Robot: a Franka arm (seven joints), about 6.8 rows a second.
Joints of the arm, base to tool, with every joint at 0 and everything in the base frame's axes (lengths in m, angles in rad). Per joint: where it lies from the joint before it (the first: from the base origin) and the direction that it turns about. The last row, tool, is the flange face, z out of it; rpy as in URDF.
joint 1: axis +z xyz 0 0 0.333
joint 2: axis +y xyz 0 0 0
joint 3: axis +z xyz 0 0 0.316
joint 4: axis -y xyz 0.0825 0 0
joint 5: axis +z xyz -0.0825 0 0.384
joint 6: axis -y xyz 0 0 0
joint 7: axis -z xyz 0.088 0 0
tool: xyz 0 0 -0.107 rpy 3.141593 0 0
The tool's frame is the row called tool.
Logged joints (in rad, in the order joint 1, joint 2, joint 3, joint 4, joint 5, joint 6, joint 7), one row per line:
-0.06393, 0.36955, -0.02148, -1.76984, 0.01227, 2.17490, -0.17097
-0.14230, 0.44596, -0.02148, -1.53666, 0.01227, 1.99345, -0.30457
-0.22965, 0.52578, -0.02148, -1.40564, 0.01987, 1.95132, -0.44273
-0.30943, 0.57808, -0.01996, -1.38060, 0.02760, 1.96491, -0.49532
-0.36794, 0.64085, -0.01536, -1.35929, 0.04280, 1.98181, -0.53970
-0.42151, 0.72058, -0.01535, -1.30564, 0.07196, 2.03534, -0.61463
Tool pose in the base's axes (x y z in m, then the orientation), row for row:
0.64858, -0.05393, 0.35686, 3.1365, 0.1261, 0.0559
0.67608, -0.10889, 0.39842, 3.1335, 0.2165, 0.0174
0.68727, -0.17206, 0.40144, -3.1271, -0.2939, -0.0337
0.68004, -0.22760, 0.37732, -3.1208, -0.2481, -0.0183
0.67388, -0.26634, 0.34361, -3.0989, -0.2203, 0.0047
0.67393, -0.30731, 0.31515, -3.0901, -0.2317, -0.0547
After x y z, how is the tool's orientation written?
As a rotation vector, in radians.
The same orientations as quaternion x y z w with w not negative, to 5 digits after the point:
0.99903, 0.04017, 0.01781, 0.00103
0.99761, 0.06893, 0.00554, 0.00029
-0.99556, -0.09357, -0.01073, 0.00027
-0.99682, -0.07925, -0.00585, 0.00545
-0.99733, -0.07090, 0.00151, 0.01743
-0.99682, -0.07474, -0.01765, 0.02117

